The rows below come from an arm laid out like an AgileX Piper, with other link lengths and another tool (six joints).
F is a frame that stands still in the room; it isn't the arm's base.
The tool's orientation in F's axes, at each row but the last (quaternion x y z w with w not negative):
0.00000, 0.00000, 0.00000, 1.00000
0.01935, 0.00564, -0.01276, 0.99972
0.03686, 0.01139, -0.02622, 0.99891
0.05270, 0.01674, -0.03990, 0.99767
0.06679, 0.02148, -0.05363, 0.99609
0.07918, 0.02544, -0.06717, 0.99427
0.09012, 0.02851, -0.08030, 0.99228
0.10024, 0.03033, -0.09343, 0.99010
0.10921, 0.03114, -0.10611, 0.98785
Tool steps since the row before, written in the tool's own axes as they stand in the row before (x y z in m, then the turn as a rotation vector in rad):
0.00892, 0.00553, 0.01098, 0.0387, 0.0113, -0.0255
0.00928, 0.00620, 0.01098, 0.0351, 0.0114, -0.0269
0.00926, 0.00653, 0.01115, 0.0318, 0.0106, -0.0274
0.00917, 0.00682, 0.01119, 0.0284, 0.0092, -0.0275
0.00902, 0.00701, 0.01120, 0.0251, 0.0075, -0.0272
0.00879, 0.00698, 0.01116, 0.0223, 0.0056, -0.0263
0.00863, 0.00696, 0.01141, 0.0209, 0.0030, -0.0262
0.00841, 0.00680, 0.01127, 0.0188, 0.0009, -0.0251
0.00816, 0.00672, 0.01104, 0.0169, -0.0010, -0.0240
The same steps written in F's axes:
0.00892, 0.00553, 0.01098, 0.0387, 0.0113, -0.0255
0.00955, 0.00553, 0.01110, 0.0351, 0.0115, -0.0269
0.00982, 0.00520, 0.01137, 0.0317, 0.0110, -0.0273
0.01002, 0.00485, 0.01148, 0.0282, 0.0098, -0.0274
0.01013, 0.00445, 0.01156, 0.0248, 0.0085, -0.0272
0.01011, 0.00390, 0.01154, 0.0218, 0.0068, -0.0264
0.01013, 0.00333, 0.01181, 0.0200, 0.0045, -0.0267
0.01001, 0.00274, 0.01167, 0.0176, 0.0026, -0.0259
0.00984, 0.00230, 0.01147, 0.0153, 0.0010, -0.0250

